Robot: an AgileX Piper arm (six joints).
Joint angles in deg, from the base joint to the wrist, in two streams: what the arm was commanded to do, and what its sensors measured. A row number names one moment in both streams.
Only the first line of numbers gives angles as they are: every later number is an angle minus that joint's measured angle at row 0.
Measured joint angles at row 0:
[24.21 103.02 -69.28 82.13 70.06 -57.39]
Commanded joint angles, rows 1 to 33:
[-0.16 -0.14 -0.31 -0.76 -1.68 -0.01]
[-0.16 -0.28 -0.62 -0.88 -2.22 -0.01]
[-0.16 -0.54 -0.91 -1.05 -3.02 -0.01]
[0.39 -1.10 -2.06 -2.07 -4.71 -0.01]
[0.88 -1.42 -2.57 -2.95 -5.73 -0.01]
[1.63 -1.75 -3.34 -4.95 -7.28 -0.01]
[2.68 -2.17 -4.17 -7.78 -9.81 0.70]
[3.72 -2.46 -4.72 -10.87 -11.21 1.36]
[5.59 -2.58 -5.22 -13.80 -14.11 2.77]
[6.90 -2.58 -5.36 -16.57 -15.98 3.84]
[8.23 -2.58 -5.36 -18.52 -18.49 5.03]
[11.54 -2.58 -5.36 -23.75 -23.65 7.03]
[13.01 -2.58 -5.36 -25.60 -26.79 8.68]
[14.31 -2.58 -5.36 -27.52 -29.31 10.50]
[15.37 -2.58 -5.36 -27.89 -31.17 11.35]
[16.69 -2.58 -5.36 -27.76 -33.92 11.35]
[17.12 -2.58 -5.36 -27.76 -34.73 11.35]
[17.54 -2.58 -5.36 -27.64 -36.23 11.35]
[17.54 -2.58 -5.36 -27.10 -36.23 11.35]
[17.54 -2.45 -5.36 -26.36 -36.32 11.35]
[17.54 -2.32 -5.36 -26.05 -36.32 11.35]
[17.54 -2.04 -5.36 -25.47 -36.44 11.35]
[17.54 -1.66 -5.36 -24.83 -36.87 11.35]
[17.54 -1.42 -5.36 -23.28 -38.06 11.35]
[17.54 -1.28 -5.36 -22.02 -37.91 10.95]
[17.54 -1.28 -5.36 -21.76 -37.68 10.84]
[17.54 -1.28 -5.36 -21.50 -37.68 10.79]
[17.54 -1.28 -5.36 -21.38 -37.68 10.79]
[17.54 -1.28 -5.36 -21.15 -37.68 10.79]
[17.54 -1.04 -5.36 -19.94 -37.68 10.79]
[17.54 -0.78 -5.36 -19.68 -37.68 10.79]
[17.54 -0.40 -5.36 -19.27 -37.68 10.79]
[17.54 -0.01 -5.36 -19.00 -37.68 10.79]
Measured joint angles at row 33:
[17.46 -1.22 -5.10 -20.60 -37.28 11.19]
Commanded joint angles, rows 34 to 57:
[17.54 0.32 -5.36 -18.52 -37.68 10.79]
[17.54 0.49 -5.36 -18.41 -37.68 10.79]
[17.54 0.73 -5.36 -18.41 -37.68 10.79]
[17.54 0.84 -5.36 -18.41 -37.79 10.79]
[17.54 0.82 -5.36 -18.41 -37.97 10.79]
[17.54 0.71 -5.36 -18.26 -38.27 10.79]
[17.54 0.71 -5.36 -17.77 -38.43 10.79]
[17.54 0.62 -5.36 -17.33 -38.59 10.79]
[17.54 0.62 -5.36 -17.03 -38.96 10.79]
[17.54 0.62 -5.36 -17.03 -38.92 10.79]
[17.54 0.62 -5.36 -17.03 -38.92 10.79]
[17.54 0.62 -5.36 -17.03 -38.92 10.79]
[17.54 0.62 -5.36 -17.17 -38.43 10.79]
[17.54 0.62 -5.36 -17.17 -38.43 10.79]
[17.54 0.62 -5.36 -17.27 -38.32 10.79]
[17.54 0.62 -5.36 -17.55 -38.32 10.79]
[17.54 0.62 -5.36 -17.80 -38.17 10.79]
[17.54 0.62 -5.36 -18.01 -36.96 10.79]
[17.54 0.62 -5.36 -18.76 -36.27 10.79]
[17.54 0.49 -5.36 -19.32 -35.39 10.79]
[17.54 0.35 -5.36 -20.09 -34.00 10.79]
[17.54 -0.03 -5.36 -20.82 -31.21 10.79]
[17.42 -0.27 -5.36 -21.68 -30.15 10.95]
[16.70 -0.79 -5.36 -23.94 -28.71 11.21]
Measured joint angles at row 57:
[17.77 0.69 -5.23 -19.63 -33.57 10.77]
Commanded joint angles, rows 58 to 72:
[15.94 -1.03 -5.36 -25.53 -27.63 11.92]
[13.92 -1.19 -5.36 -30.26 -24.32 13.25]
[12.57 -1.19 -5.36 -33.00 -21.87 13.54]
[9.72 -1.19 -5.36 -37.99 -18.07 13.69]
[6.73 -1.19 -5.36 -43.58 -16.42 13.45]
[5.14 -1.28 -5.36 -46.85 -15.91 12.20]
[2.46 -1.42 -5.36 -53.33 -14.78 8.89]
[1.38 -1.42 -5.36 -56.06 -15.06 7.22]
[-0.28 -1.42 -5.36 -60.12 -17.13 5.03]
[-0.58 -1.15 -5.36 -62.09 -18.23 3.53]
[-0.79 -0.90 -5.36 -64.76 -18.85 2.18]
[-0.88 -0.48 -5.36 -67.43 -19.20 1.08]
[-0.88 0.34 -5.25 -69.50 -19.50 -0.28]
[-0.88 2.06 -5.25 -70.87 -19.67 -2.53]
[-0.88 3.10 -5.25 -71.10 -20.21 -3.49]
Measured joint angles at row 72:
[-0.56 0.15 -5.23 -67.32 -18.97 1.50]
